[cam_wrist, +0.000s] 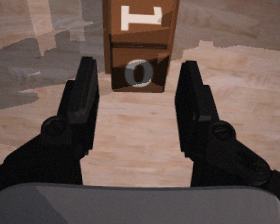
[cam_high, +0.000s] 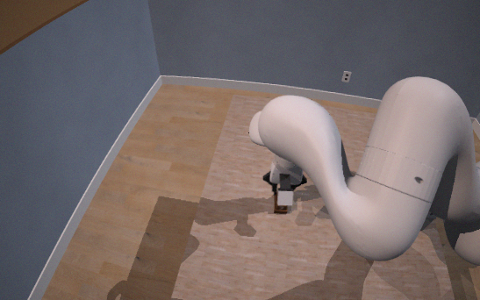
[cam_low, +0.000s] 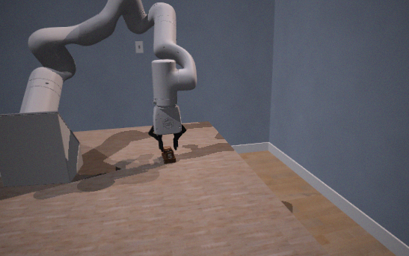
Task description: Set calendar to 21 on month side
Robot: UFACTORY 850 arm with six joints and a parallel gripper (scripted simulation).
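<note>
My gripper is now 4 cm above the brown wooden date cube. Also, from my hand: brown tray: 6 cm below, 2 cm to the left.
</note>
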